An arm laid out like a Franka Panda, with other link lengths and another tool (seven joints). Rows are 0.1 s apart.
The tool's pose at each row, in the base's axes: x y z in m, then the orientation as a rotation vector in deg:
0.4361 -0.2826 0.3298 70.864 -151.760 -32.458
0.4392 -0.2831 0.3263 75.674 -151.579 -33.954
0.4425 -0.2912 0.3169 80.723 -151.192 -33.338
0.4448 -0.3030 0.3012 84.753 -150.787 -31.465
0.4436 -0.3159 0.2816 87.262 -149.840 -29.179
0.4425 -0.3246 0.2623 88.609 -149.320 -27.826
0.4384 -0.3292 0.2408 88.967 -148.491 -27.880
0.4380 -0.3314 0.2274 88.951 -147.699 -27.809
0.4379 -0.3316 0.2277 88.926 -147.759 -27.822
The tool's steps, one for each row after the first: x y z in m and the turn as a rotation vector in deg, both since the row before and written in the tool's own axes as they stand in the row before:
-0.0016 -0.0039 0.0021 0.217 -1.632 -3.346
0.0050 -0.0106 0.0053 1.275 -0.686 -3.326
0.0098 -0.0136 0.0105 1.670 0.063 -2.559
0.0136 -0.0118 0.0151 1.237 1.012 -1.647
0.0100 -0.0092 0.0163 0.732 0.585 -0.885
0.0081 -0.0051 0.0202 -0.360 0.464 -0.393
0.0033 -0.0048 0.0123 -0.384 0.612 -0.146
0.0002 0.0001 -0.0003 0.018 -0.042 0.027

